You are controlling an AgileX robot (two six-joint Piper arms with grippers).
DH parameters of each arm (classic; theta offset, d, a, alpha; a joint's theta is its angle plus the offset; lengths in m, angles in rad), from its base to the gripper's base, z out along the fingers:
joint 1: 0 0.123 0 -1.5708
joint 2: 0.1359 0 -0.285 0
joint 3: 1.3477 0 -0.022 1.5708
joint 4: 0 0.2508 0 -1.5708
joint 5: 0 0 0.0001 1.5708
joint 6: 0 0.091 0 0
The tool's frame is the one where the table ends.
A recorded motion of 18 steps. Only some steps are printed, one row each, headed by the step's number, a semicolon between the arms.
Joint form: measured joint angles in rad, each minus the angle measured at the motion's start. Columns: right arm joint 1, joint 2, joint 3, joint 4, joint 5, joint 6; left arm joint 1, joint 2, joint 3, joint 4, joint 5, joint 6.
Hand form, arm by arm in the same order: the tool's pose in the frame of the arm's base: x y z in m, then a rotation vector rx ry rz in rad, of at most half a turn. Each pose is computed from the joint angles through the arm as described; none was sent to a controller.
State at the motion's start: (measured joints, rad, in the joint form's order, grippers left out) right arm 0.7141 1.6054 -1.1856 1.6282 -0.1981 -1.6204; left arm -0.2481 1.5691 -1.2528 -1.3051 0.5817 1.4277
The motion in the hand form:
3: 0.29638 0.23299 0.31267 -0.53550 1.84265 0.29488; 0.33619 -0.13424 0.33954 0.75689 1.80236 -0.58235
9: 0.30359 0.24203 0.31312 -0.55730 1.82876 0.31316; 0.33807 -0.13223 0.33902 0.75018 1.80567 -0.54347
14: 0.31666 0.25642 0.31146 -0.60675 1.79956 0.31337; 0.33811 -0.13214 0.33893 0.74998 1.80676 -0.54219
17: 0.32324 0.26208 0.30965 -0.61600 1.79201 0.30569; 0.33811 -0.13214 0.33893 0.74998 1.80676 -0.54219
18: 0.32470 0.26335 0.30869 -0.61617 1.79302 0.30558; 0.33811 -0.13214 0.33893 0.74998 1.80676 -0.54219
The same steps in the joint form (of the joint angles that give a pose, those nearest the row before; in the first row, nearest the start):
3: 0.0000 0.0000 0.0000 0.0000 -0.0029 -0.0020; -0.0005 0.0000 0.0000 0.0086 -0.0114 0.0000
9: 0.0000 0.0367 -0.0436 -0.0102 0.0207 -0.0020; -0.0005 0.0000 0.0000 0.0267 -0.0406 -0.0018
14: 0.0000 0.1022 -0.1161 -0.0495 0.0468 -0.0040; -0.0005 0.0000 0.0000 0.0290 -0.0414 -0.0037
17: 0.0000 0.1333 -0.1488 -0.0621 0.0464 -0.0038; -0.0005 0.0000 0.0000 0.0290 -0.0414 -0.0037
18: 0.0000 0.1407 -0.1552 -0.0616 0.0464 -0.0040; -0.0005 0.0000 0.0000 0.0290 -0.0414 -0.0037

